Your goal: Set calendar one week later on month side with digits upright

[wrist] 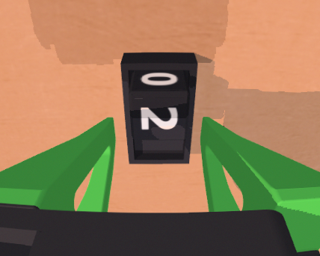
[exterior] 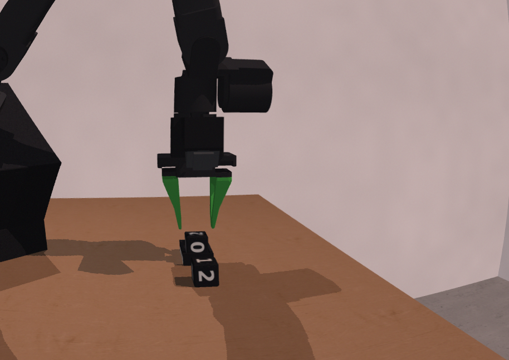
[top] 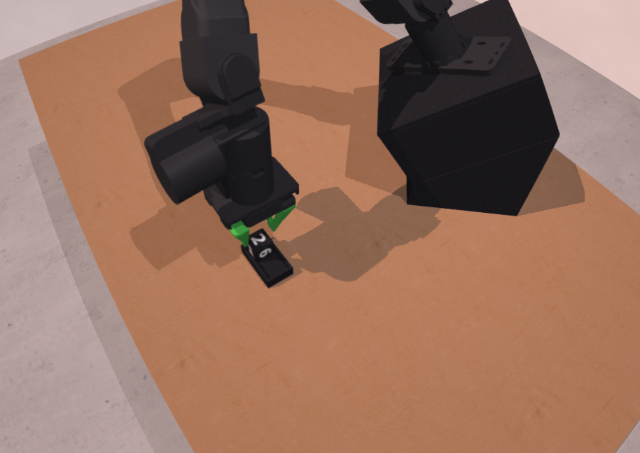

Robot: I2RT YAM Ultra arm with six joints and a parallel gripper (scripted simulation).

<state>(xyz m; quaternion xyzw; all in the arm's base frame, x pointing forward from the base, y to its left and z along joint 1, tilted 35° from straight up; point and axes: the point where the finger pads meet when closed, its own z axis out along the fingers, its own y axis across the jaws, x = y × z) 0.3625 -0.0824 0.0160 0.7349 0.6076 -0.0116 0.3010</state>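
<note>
Now: hand 50 mm above the black tray and 20 mm to the right of it.
</note>
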